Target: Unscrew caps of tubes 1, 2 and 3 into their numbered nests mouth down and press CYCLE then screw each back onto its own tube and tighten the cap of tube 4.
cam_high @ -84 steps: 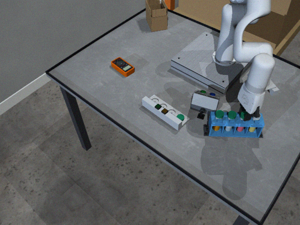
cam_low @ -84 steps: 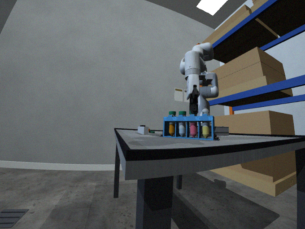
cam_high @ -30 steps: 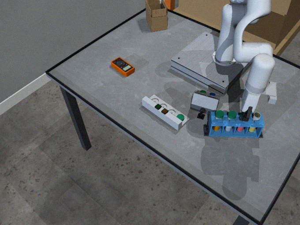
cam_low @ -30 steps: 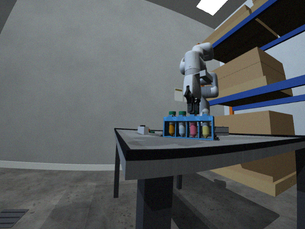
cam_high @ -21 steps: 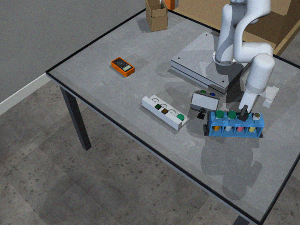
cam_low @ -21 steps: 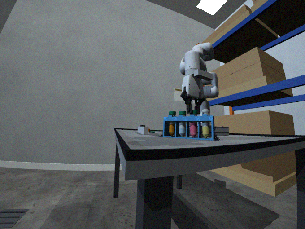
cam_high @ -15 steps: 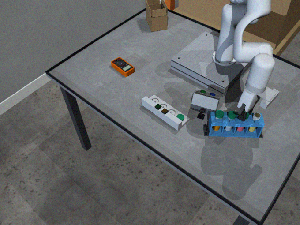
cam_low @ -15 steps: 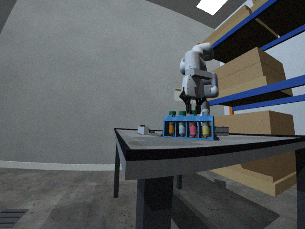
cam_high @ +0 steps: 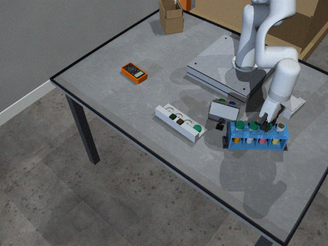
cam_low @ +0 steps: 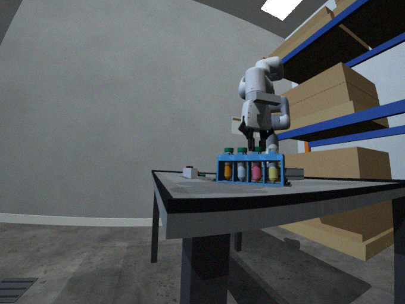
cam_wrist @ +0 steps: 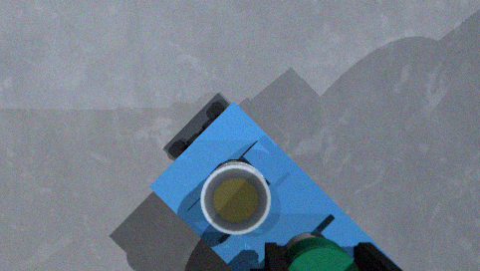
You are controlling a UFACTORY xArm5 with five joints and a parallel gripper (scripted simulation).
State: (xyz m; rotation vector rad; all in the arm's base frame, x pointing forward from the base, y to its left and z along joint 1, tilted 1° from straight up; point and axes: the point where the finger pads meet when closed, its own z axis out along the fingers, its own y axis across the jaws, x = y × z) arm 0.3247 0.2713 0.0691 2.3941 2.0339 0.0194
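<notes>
Right now the threaded neck is 3 cm ahead of my hand, 4 cm to the right of it and 1 cm below it. Also, from my hand: green key (5 cm behind, 23 cm to the right, 6 cm below); blue key (6 cm behind, 18 cm to the right, 6 cm below); key housing (4 cm behind, 21 cm to the right, 8 cm below).
</notes>
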